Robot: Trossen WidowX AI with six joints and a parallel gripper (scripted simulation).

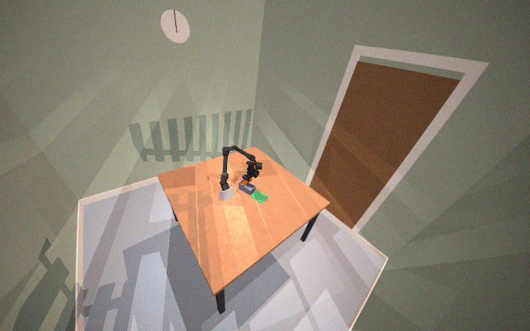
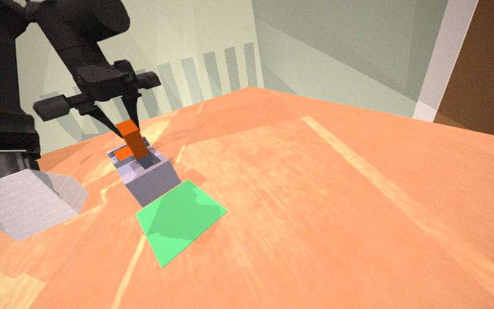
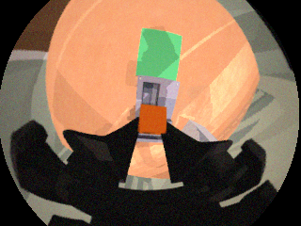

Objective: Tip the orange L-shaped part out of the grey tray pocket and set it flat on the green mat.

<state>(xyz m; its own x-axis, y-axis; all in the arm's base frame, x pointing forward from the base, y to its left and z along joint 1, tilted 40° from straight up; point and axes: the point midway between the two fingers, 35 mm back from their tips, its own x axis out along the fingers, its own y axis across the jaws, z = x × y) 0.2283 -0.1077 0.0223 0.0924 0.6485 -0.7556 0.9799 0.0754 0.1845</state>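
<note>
Right now the green mat is 14 cm to the right of my gripper tip, 14 cm below it and 1 cm ahead of it. The rest, counted from my gripper tip: orange L-shaped part 3 cm to the left, 3 cm below, 2 cm behind.
</note>
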